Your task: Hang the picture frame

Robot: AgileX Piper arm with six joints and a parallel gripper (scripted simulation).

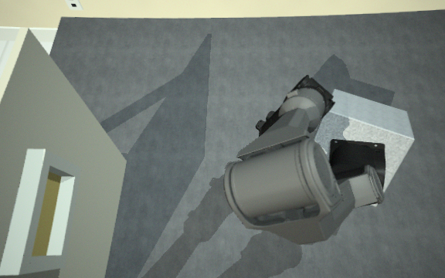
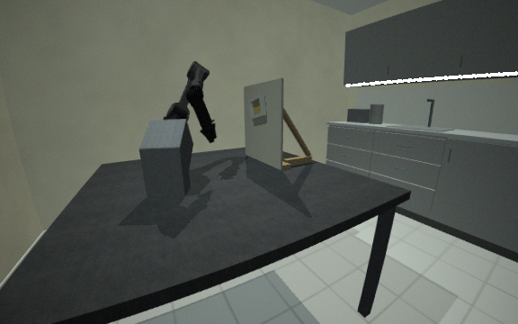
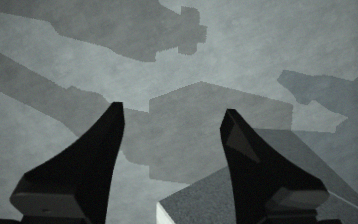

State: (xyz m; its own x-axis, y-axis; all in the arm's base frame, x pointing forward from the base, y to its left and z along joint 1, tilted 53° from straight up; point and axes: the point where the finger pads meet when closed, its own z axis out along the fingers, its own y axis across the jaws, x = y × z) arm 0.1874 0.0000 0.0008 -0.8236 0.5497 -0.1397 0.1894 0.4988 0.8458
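My hand is 30 cm short of the picture frame, 26 cm to the right of it and 15 cm below it. Round my hand: grey wall panel (31 cm ahead, 26 cm to the left, 5 cm above).
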